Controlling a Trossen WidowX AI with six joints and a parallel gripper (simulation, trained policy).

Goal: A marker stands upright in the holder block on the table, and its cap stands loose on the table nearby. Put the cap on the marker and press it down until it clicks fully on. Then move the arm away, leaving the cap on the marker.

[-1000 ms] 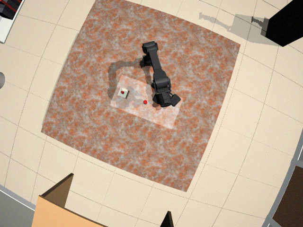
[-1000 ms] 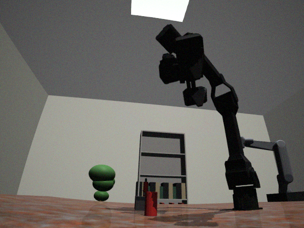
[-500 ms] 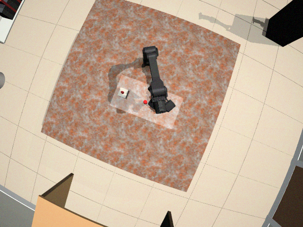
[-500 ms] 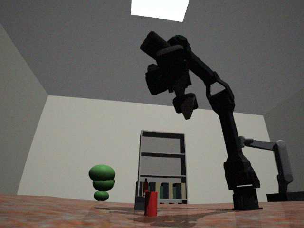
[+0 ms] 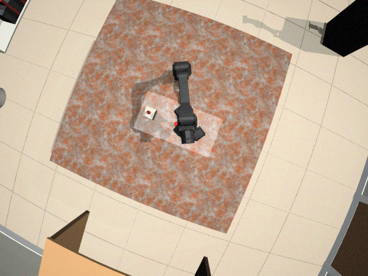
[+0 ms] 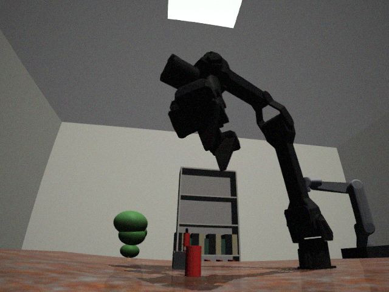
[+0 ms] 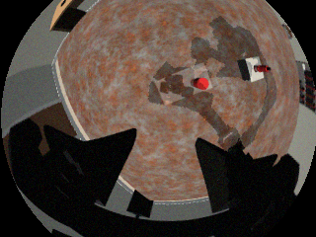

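Now: the red cap 20 mm ahead of my gripper tip, 80 mm to the right of it and 150 mm below it. From my gripper tip the other things lie so: white holder block: 20 mm ahead, 260 mm to the right, 160 mm below.
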